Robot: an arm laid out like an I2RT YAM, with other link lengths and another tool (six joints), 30 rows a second.
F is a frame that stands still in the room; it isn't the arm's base.
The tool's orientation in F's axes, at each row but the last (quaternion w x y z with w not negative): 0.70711 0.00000 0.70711 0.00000; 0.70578 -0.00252 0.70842 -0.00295; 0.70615 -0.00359 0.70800 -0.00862; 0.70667 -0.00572 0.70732 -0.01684; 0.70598 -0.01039 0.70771 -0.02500; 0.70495 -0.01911 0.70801 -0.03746; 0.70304 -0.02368 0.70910 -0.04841
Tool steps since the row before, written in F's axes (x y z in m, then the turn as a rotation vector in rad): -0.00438 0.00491 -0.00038 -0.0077 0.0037 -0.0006; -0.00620 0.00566 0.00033 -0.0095 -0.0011 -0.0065; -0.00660 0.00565 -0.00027 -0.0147 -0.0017 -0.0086; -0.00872 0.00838 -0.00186 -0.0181 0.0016 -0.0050; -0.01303 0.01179 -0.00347 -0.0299 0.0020 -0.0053; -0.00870 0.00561 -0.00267 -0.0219 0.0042 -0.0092; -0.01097 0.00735 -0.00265 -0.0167 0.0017 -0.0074
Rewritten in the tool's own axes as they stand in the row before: 0.00038 0.00491 -0.00438 0.0006 0.0037 -0.0077; -0.00035 0.00565 -0.00620 0.0065 -0.0011 -0.0095; 0.00019 0.00561 -0.00664 0.0087 -0.0017 -0.0147; 0.00160 0.00830 -0.00885 0.0050 0.0015 -0.0181; 0.00291 0.01168 -0.01326 0.0053 0.0016 -0.0299; 0.00226 0.00558 -0.00883 0.0090 0.0044 -0.0220; 0.00200 0.00720 -0.01120 0.0074 0.0019 -0.0167
